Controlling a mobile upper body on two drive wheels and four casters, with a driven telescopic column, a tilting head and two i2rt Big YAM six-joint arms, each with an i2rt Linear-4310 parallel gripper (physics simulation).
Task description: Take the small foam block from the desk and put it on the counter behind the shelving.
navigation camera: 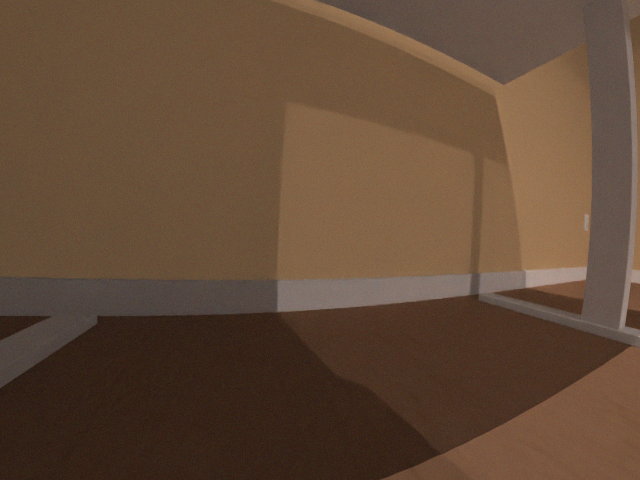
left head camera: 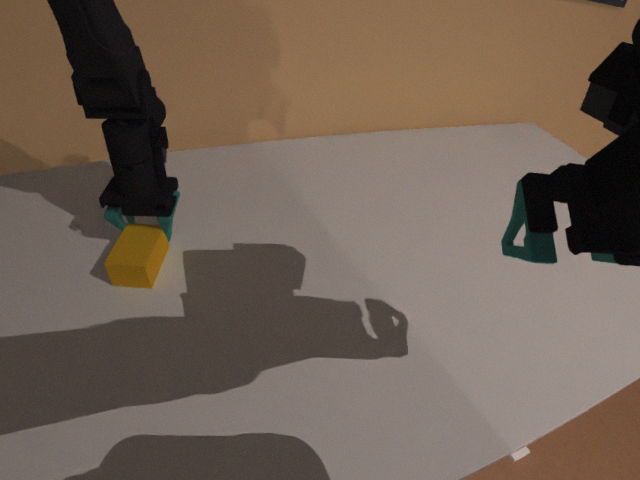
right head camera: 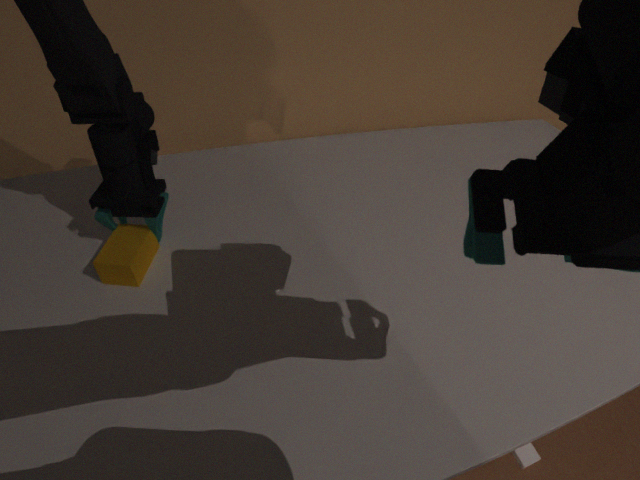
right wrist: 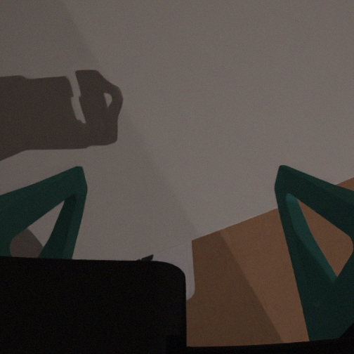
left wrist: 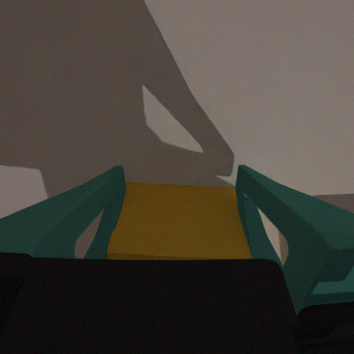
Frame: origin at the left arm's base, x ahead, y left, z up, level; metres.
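Seen in the pictures: right gripper, fingertip midpoint: (left head camera: pixel 549 251) (right head camera: pixel 516 251).
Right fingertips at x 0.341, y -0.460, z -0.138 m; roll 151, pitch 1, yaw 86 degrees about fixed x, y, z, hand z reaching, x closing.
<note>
Offsets run from my right fingertips to a thing's top centre. "pt": to the spot under its first point. Level surfaces: height alone.
The yellow foam block {0.173 m down, 0.183 m ahead, 0.461 m left} (left head camera: pixel 136 254) (right head camera: pixel 126 253) (left wrist: pixel 180 220) is at the left of the pale desk top {0.219 m down} (left head camera: pixel 372 206) (right head camera: pixel 356 206), on it or very close to it. My left gripper (left head camera: pixel 146 232) (right head camera: pixel 135 232) (left wrist: pixel 180 175) is shut on the block, with one teal finger against each side; in the head views it grips the block's far end. The block's underside is hidden. My right gripper (left head camera: pixel 567 256) (right head camera: pixel 529 258) (right wrist: pixel 180 176) is open and empty above the right part of the desk. The counter and the shelving do not show.
A tan wall (left head camera: pixel 361 62) (navigation camera: pixel 155 155) stands behind the desk. The desk's near edge slants at the lower right, with brown floor {1.169 m down} (left head camera: pixel 594 439) beyond and a small white piece (left head camera: pixel 519 454) (right head camera: pixel 527 455) under it. An upright desk leg {pt 0.700 m down, 0.434 m ahead, 0.525 m right} (navigation camera: pixel 610 155) stands at the right in the navigation view.
</note>
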